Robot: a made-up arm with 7 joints.
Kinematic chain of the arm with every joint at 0, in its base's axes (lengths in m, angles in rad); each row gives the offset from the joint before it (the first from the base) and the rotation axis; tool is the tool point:
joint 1: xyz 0 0 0 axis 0 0.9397 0.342
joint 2: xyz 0 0 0 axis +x
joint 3: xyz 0 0 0 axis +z
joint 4: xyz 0.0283 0 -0.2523 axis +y
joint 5: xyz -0.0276 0 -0.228 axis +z
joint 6: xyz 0 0 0 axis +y
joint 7: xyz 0 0 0 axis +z
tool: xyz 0 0 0
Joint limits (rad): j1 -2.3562..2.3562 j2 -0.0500..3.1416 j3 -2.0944..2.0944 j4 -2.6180..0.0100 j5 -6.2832..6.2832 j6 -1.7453..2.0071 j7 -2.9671..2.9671
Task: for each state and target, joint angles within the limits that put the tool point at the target. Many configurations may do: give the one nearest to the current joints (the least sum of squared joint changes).
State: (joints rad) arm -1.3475 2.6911 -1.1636 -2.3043 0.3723 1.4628 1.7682
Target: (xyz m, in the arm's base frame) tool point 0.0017 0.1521 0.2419
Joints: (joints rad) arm -1.4052 2.8400 -0.7553 -2.1127 0.3723 1.4628 1.7682
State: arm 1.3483 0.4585 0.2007 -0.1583 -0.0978 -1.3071 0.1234
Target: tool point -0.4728 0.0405 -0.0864
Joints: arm 1.4159 0.3580 0.1969 -0.0903 -0.0978 -1.3071 0.1234
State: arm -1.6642 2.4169 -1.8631 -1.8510 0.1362 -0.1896 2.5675
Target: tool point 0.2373 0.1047 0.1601
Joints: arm -2.0011 1.8157 -1.5496 -2.0128 0.1362 -0.1896 2.5675
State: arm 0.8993 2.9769 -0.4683 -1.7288 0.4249 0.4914 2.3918
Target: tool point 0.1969 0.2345 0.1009
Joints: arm 0.5493 3.1141 -0.8818 -1.9169 0.4249 0.4914 2.3918
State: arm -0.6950 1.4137 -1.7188 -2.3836 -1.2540 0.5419 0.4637
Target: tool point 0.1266 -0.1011 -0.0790
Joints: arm -1.0505 0.7668 -1.3987 -2.6161 -1.2540 0.5419 0.4637
